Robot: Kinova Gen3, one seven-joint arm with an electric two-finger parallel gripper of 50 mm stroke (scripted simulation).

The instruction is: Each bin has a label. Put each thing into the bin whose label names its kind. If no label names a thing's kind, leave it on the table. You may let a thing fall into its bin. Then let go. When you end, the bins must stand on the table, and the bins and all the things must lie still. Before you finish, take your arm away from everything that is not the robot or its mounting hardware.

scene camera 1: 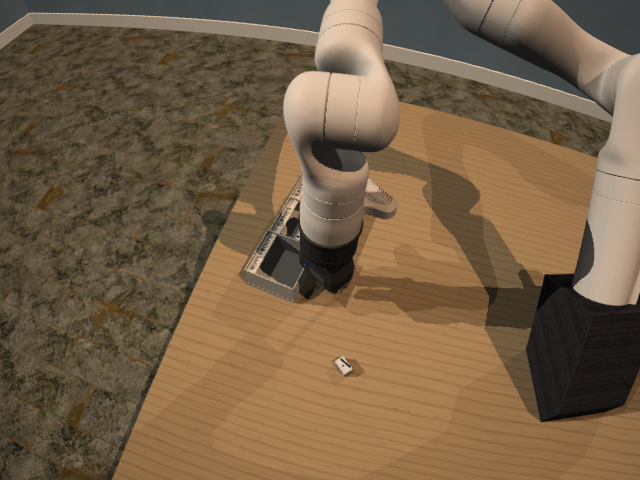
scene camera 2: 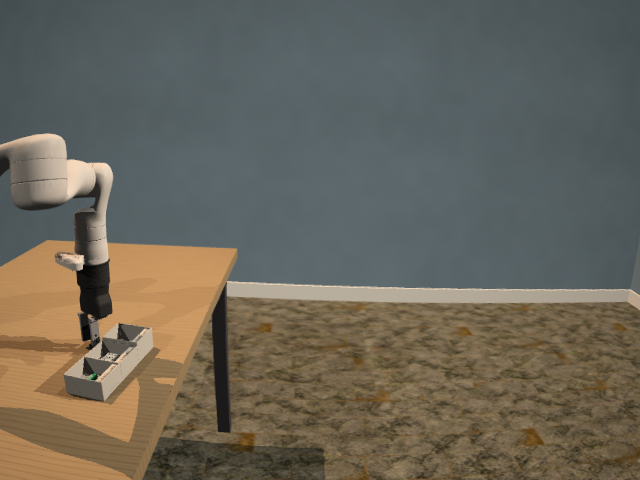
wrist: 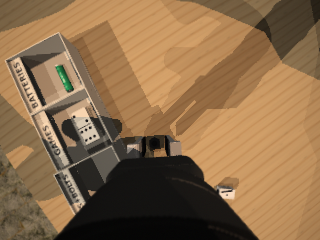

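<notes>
My gripper (scene camera 2: 91, 342) (scene camera 1: 334, 280) (wrist: 155, 143). Grey bin row (scene camera 1: 280, 274) (scene camera 2: 130, 353) (wrist: 85, 175).
</notes>
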